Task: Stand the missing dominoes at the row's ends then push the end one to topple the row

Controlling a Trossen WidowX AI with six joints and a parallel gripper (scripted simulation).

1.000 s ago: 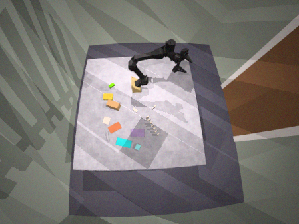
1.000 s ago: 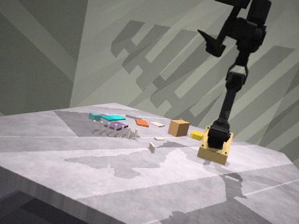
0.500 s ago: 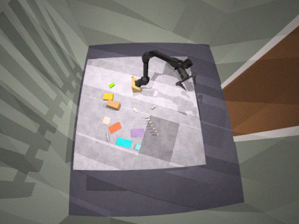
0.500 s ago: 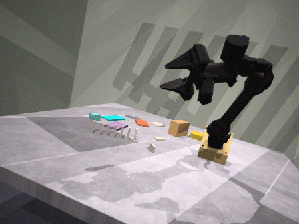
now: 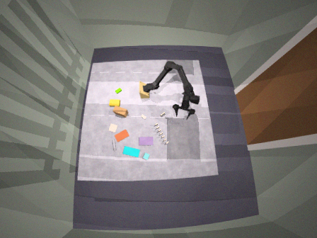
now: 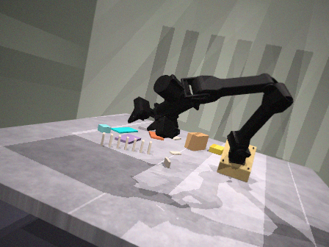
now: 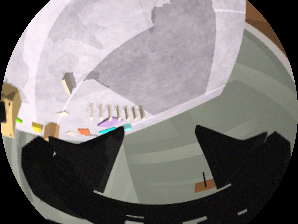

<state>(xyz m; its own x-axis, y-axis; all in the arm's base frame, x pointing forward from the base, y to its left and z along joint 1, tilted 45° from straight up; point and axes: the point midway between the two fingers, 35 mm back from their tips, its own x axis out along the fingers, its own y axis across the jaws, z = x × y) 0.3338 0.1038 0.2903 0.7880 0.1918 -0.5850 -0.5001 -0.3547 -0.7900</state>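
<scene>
Right now my gripper tip is 560 mm to the left of the orange tile, 150 mm above it and 40 mm short of it. From my gripper tip the other things lie so: purple tile (330 mm to the right, 150 mm below, 120 mm ahead); cyan slab (480 mm to the right, 200 mm ahead, 150 mm below); cyan cube (350 mm to the right, 260 mm ahead, 140 mm below).
</scene>
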